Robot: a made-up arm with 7 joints. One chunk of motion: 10 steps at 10 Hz.
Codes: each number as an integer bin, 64 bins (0 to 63) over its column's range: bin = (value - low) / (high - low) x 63, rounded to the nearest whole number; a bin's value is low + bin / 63 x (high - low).
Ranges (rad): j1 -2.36..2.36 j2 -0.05..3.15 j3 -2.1..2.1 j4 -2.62..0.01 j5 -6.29..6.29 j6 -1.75..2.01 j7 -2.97..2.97
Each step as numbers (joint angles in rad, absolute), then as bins.
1 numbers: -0.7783 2.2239 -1.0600 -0.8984 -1.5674 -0.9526 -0.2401
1 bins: 21 45 16 41 24 13 29
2 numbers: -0.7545 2.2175 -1.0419 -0.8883 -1.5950 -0.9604 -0.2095
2 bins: 21 45 16 41 24 13 29
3 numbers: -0.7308 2.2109 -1.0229 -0.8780 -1.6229 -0.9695 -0.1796
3 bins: 22 45 16 42 23 13 30
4 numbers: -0.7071 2.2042 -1.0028 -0.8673 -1.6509 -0.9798 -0.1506
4 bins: 22 44 16 42 23 13 30
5 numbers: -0.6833 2.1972 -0.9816 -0.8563 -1.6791 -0.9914 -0.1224
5 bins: 22 44 17 42 23 13 30
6 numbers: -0.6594 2.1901 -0.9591 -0.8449 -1.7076 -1.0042 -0.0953
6 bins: 23 44 17 43 23 12 30
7 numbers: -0.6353 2.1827 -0.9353 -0.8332 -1.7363 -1.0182 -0.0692
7 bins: 23 44 17 43 23 12 31
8 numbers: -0.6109 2.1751 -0.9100 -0.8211 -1.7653 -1.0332 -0.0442
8 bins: 23 44 18 43 23 12 31
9 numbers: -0.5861 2.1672 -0.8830 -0.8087 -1.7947 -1.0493 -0.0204
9 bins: 24 44 18 43 23 12 31
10 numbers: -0.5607 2.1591 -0.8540 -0.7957 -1.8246 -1.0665 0.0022
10 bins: 24 43 19 44 22 11 32
